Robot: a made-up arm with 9 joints. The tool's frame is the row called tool. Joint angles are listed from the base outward.
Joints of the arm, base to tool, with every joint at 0 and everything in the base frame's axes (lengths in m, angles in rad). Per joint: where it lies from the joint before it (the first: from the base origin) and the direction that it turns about. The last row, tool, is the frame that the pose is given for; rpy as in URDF.
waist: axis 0 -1 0 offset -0.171 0.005 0.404
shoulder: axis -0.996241 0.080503 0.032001 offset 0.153 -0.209 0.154
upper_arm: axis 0 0 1 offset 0.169 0.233 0.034
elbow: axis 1 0 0 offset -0.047 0.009 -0.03
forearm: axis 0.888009 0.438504 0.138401 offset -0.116 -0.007 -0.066
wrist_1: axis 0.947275 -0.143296 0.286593 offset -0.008 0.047 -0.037
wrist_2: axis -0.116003 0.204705 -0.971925 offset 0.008 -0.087 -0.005
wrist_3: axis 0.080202 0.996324 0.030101 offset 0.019 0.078 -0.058
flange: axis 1 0 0 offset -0.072 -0.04 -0.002
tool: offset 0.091 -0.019 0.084 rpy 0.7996 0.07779 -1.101
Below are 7 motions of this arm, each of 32 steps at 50 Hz.
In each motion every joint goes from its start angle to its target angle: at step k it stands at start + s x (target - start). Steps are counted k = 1, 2, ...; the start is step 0. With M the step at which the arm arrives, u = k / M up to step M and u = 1 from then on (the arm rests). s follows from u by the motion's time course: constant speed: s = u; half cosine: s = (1 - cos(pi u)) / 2; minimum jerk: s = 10 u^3 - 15 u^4 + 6 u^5.
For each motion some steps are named. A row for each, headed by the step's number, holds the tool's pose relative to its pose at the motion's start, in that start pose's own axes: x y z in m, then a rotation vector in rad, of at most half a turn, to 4 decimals.
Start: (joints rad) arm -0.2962 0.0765 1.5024 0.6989 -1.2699 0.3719 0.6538 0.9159 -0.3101
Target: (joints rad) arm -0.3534 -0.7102 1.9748 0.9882 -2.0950 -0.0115 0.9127 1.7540 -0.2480
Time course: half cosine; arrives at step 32
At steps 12, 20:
12: 0.0294 0.0309 0.0611 0.1462 0.0731 -0.0873
20: 0.0754 0.0340 0.1412 0.3817 0.2657 -0.2011

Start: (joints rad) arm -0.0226 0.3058 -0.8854 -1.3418 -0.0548 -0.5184 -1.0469 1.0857 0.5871
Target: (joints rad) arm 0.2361 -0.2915 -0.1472 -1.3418 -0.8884 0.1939 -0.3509 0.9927 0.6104
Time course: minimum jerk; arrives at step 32
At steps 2, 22, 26, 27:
2: 0.0006 0.0000 0.0002 0.0029 -0.0006 0.0009
22: 0.2154 0.0038 0.0717 1.1849 0.1047 0.3054
26: 0.2468 0.0043 0.0768 1.3829 0.1690 0.3345
27: 0.2513 0.0043 0.0774 1.4115 0.1792 0.3380

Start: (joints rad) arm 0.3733 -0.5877 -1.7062 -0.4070 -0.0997 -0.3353 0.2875 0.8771 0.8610
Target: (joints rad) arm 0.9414 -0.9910 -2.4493 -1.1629 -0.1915 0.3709 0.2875 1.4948 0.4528
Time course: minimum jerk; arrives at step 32
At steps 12, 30, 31, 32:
12: 0.0302 0.0487 0.0778 -0.2783 -0.1742 -0.1279
30: 0.1403 0.2558 0.2307 -1.1121 -0.7209 -0.2946
31: 0.1407 0.2565 0.2310 -1.1144 -0.7226 -0.2949
32: 0.1407 0.2566 0.2310 -1.1147 -0.7228 -0.2949

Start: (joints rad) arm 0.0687 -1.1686 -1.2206 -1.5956 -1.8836 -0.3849 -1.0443 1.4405 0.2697
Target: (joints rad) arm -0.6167 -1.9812 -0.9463 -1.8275 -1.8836 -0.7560 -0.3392 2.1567 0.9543
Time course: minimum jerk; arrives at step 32
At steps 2, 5, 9, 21, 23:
2: 0.0008 0.0007 0.0001 0.0013 0.0010 -0.0030
5: 0.0112 0.0099 0.0009 0.0181 0.0143 -0.0395
9: 0.0499 0.0469 0.0052 0.0879 0.0787 -0.1795
21: 0.1617 0.2775 0.0286 0.3679 0.7577 -0.8461
23: 0.1580 0.3100 0.0291 0.3631 0.8723 -0.9257

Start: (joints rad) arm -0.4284 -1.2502 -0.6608 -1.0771 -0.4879 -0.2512 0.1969 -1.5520 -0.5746
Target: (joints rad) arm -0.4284 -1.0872 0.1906 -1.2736 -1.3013 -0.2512 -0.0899 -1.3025 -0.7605
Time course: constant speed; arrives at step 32
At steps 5, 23, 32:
5: -0.0325 -0.0227 0.0043 0.1402 -0.1382 0.0861
23: -0.1321 -0.0968 -0.0336 0.5414 -0.6863 0.4775
32: -0.1644 -0.1234 -0.0748 0.6600 -0.9944 0.7071

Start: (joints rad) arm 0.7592 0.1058 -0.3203 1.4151 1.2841 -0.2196 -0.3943 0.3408 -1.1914
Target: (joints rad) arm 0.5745 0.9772 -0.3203 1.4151 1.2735 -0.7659 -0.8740 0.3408 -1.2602
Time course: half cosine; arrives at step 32
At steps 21, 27, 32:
21: 0.0138 -0.1952 0.1463 -0.7988 -0.0634 0.4522
27: 0.0113 -0.2273 0.2087 -1.0145 0.0123 0.5710
32: 0.0102 -0.2340 0.2277 -1.0749 0.0418 0.6031

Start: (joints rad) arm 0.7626 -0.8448 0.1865 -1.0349 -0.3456 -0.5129 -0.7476 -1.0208 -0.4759
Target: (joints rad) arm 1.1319 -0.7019 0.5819 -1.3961 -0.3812 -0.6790 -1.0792 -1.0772 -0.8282
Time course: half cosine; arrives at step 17
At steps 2, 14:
2: -0.0016 -0.0014 0.0029 0.0065 -0.0109 0.0369
14: -0.0181 -0.0615 0.0567 0.0555 -0.3211 1.0048

